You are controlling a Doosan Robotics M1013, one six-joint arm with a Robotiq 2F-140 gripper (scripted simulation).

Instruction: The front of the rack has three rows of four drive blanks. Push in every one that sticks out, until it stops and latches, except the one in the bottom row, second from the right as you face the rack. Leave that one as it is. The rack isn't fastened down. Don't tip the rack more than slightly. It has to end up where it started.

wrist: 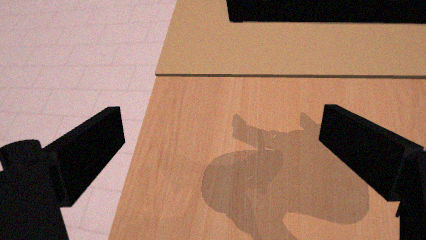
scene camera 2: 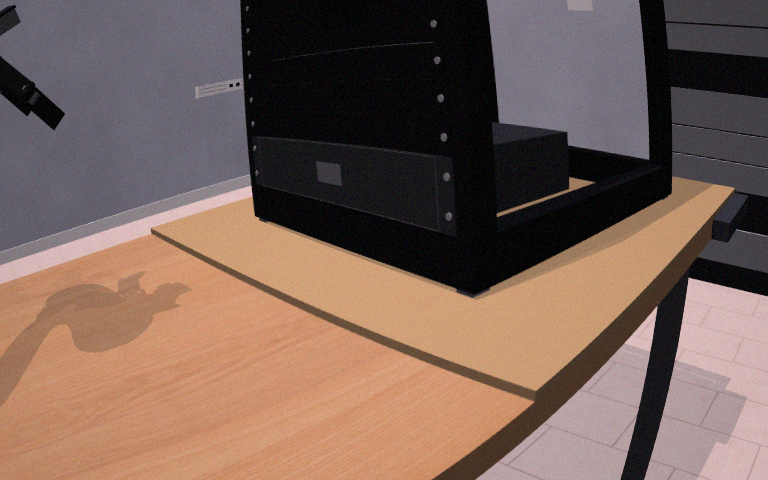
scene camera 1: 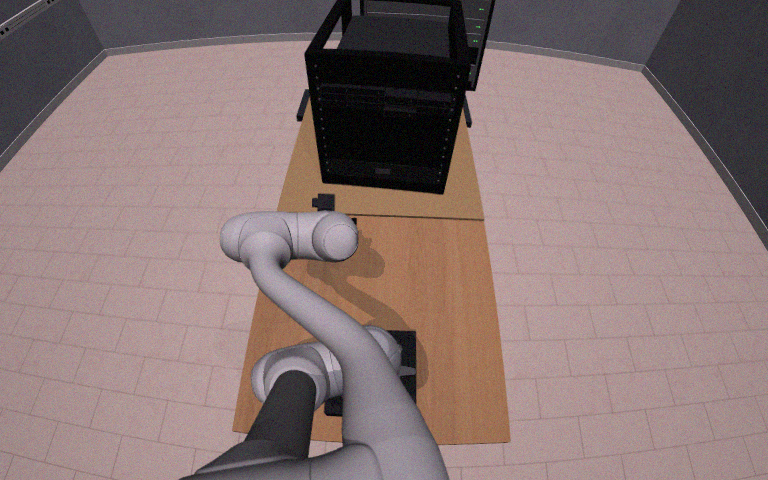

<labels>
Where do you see a lighter board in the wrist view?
195,45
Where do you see a lighter board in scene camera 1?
461,200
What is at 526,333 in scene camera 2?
A lighter board.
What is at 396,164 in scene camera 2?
A black rack.
</labels>
